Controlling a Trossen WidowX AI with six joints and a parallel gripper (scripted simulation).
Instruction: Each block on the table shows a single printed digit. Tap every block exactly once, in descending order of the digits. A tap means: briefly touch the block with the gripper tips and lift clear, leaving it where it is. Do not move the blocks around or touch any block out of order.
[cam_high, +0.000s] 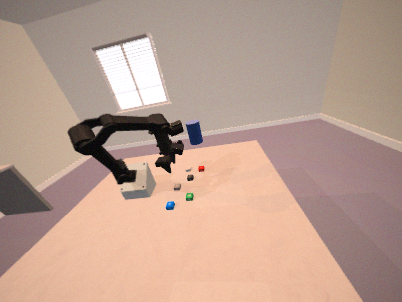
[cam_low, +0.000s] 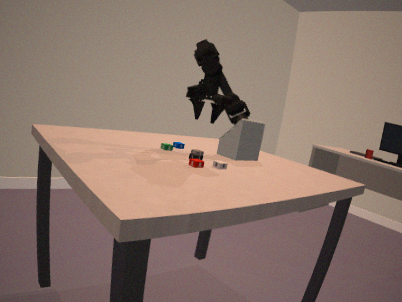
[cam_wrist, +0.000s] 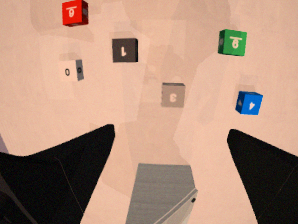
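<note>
Right now the green block is 80 mm ahead of my gripper tip, 90 mm to the right of it and 120 mm below it. The rest, counted from my gripper tip: blue block (10 mm behind, 130 mm to the right, 120 mm below); grey block (10 mm to the right, 120 mm below); black block (60 mm ahead, 60 mm to the left, 120 mm below).
</note>
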